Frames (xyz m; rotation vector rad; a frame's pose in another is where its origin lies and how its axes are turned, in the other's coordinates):
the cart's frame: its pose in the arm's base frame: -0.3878 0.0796 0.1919 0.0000 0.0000 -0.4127
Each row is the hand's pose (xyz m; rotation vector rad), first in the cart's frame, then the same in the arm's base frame.
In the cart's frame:
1: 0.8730 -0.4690 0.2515 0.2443 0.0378 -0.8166
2: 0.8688 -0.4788 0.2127 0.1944 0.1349 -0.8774
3: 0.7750 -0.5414 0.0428 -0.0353 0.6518 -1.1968
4: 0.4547 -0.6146 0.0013 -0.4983 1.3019 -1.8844
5: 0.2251 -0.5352 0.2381 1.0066 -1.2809 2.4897
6: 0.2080 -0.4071 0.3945 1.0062 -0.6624 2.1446
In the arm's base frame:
1: 0.2238 -0.7002 0.4434 0.2559 -0.0135 -1.2271
2: 0.2160 -0.7075 0.4046 0.2264 0.0958 -1.2881
3: 0.1050 -0.7272 0.2347 0.1041 0.6783 -1.5935
4: -0.2178 -0.6658 0.1932 -0.2392 1.4901 -2.2158
5: -0.3963 -0.5009 0.4300 0.6584 -1.3299 2.1735
6: -0.3605 -0.3767 0.5864 0.7883 -0.7933 1.7828

